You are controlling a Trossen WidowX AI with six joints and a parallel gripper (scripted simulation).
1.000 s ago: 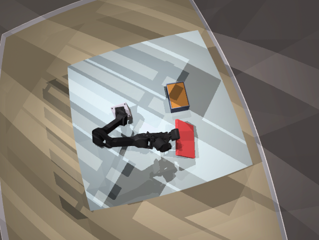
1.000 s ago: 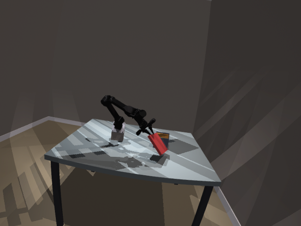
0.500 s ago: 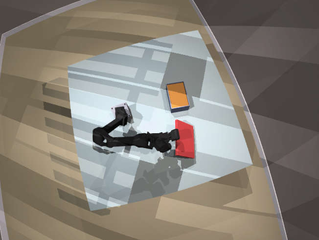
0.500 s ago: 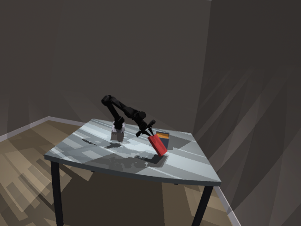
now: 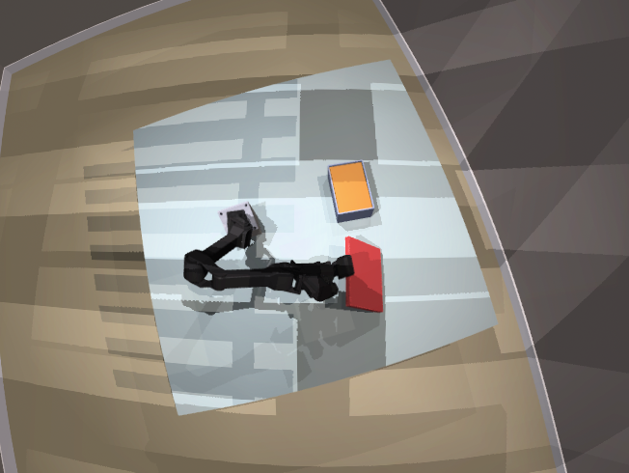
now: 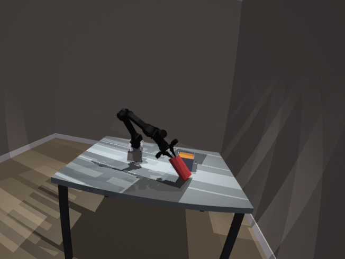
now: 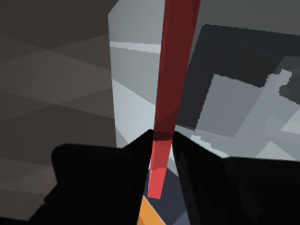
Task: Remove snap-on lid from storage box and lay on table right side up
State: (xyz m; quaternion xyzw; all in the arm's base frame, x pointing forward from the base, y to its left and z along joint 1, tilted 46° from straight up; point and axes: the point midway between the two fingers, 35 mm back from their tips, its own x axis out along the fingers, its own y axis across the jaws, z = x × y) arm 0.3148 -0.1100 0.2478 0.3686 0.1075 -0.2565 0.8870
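The red lid is 60 mm ahead of my gripper tip, 20 mm to the right of it and 50 mm below it. The rest, counted from my gripper tip: dark storage box (70 mm ahead, 310 mm to the left, 100 mm below).
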